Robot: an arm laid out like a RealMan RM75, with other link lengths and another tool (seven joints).
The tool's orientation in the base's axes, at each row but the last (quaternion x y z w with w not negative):
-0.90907, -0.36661, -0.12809, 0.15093
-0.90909, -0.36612, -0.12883, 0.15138
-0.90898, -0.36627, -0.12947, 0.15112
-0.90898, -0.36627, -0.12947, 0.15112
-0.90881, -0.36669, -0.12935, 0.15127
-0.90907, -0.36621, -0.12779, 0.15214
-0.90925, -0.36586, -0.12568, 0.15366
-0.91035, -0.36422, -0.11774, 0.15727
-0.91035, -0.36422, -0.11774, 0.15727
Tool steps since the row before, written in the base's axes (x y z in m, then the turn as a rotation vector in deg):
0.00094, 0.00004, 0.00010, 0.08, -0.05, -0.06
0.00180, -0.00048, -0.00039, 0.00, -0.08, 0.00
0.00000, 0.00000, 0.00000, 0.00, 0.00, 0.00
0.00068, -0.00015, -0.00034, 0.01, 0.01, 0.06
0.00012, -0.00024, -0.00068, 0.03, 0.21, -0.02
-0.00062, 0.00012, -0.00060, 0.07, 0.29, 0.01
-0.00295, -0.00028, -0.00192, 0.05, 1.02, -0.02
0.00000, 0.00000, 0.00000, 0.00, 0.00, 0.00
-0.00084, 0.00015, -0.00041, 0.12, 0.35, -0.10
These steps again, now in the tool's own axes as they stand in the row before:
0.00072, 0.00062, 0.00004, 0.00, 0.10, 0.05
0.00082, 0.00167, 0.00040, -0.05, 0.05, -0.03
0.00000, 0.00000, 0.00000, 0.00, 0.00, 0.00
0.00026, 0.00064, 0.00034, 0.03, -0.01, -0.05
-0.00030, 0.00037, 0.00055, 0.15, -0.12, 0.10
-0.00056, -0.00041, 0.00052, 0.23, -0.15, 0.11
-0.00290, -0.00152, 0.00132, 0.67, -0.66, 0.40
0.00000, 0.00000, 0.00000, 0.00, 0.00, 0.00
-0.00063, -0.00061, 0.00035, 0.27, -0.14, 0.23

